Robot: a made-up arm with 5 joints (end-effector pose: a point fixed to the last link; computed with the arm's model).
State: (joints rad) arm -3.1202 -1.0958 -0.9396 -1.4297 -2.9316
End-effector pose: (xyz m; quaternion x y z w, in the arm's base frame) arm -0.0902 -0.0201 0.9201 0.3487 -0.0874 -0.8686 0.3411
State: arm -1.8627 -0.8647 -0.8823 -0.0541 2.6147
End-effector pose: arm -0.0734 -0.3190 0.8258 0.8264 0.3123 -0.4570 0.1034
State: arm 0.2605 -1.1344 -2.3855 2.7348 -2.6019
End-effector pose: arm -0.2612 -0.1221 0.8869 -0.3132 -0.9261 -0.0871 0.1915
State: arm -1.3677 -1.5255 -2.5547 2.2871 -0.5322
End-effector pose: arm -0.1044 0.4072 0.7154 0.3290 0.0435 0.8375 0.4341
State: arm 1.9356 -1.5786 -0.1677 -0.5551 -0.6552
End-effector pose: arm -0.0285 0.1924 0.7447 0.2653 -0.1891 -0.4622 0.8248
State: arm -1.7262 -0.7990 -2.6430 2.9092 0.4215
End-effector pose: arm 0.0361 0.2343 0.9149 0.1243 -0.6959 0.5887 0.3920
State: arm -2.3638 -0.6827 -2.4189 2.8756 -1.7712
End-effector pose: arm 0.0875 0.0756 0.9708 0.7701 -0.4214 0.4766 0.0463
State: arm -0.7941 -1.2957 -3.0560 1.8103 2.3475
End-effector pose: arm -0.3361 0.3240 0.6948 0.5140 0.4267 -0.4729 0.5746
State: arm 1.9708 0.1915 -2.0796 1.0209 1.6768
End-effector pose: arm -0.1428 0.3782 0.8277 -0.7484 0.3027 -0.2128 0.5504
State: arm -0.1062 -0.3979 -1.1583 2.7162 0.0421
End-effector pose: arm 0.2841 -0.0879 0.7354 -0.9328 0.3548 0.0596 0.0227
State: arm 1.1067 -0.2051 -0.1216 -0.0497 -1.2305
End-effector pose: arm 0.1565 0.1694 0.3018 -0.4405 -0.7074 -0.1627 0.5283
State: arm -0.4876 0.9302 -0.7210 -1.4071 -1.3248
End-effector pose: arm 0.2142 -0.1694 0.1975 -0.6285 -0.3826 -0.6771 0.0114
